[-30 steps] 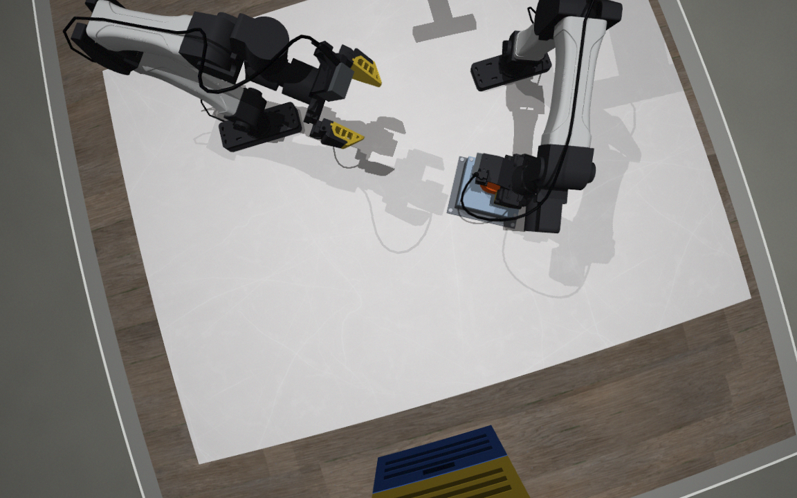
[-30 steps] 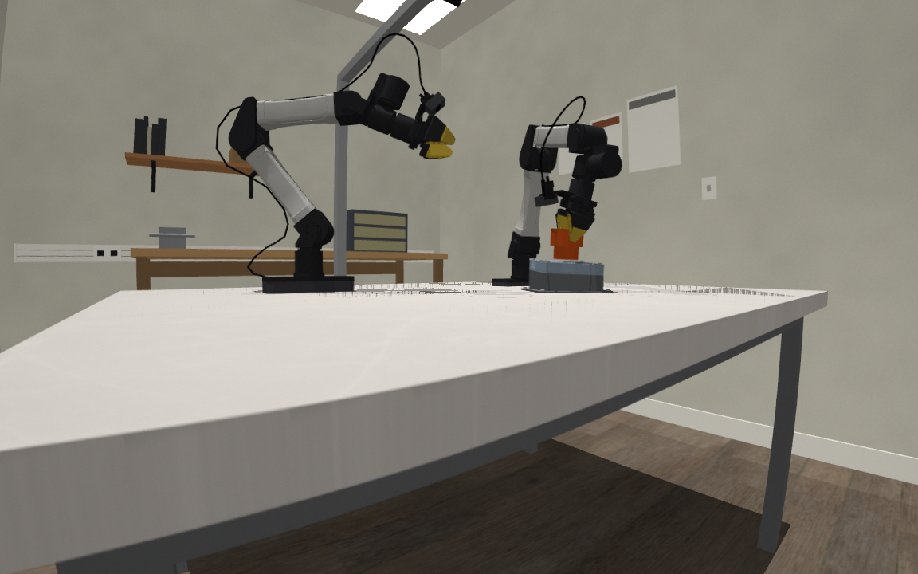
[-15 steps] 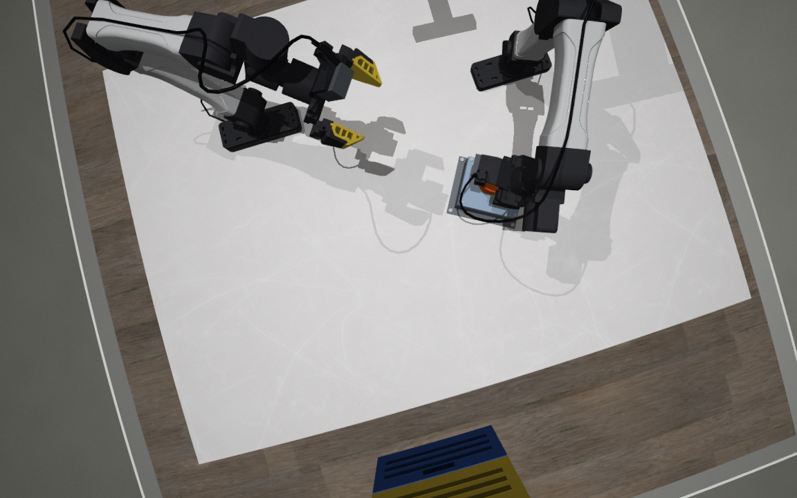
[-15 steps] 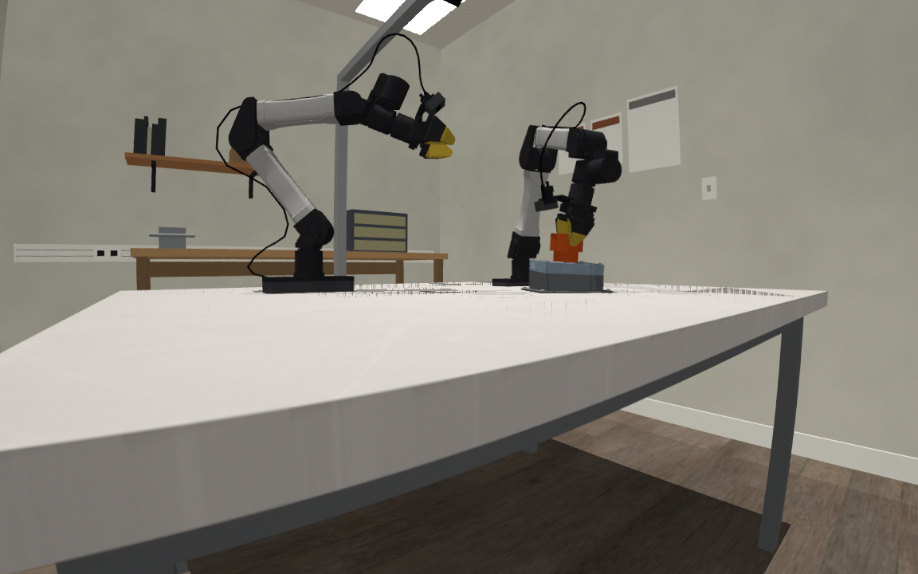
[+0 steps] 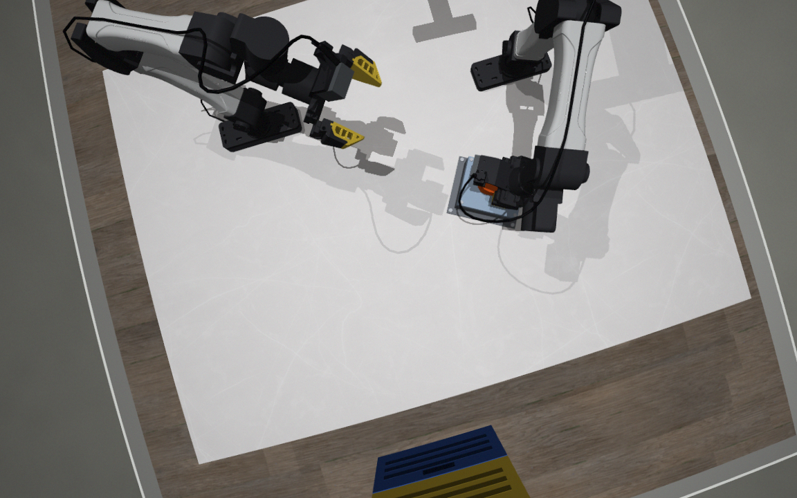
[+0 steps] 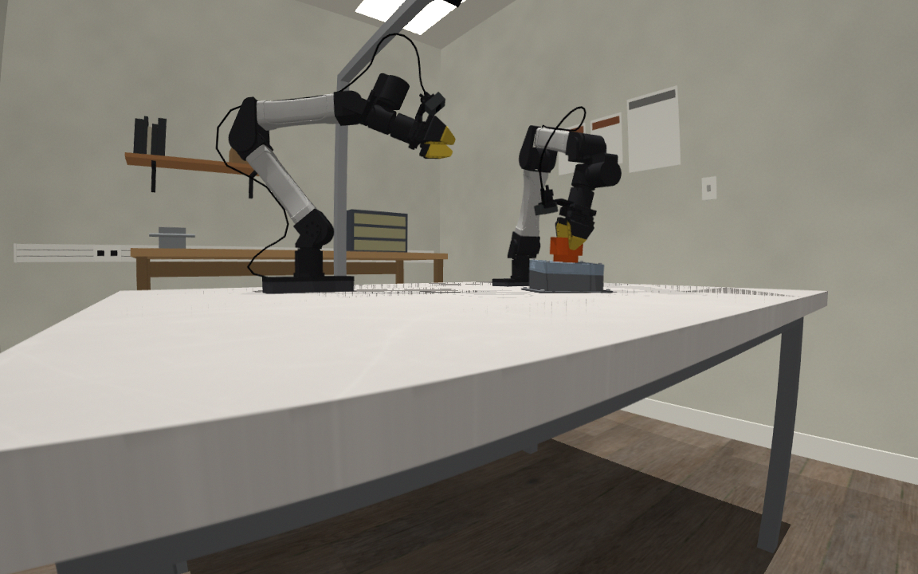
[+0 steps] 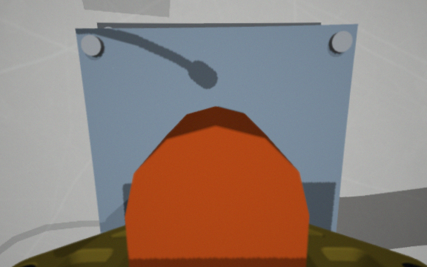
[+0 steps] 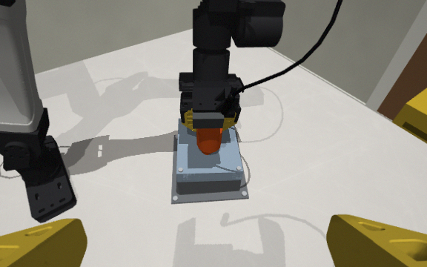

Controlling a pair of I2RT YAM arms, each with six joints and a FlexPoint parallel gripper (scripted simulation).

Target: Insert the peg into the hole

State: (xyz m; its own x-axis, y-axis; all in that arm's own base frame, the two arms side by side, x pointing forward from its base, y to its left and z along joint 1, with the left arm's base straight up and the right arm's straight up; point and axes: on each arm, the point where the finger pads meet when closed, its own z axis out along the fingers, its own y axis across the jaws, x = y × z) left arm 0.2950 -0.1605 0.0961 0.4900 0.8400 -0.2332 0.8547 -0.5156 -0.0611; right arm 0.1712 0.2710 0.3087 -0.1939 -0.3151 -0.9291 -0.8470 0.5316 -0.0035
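Now: left hand 2 cm above the orange peg. Round my left hand: light blue plate 5 cm below, 1 cm behind; then grey flange 9 cm below, 1 cm behind.
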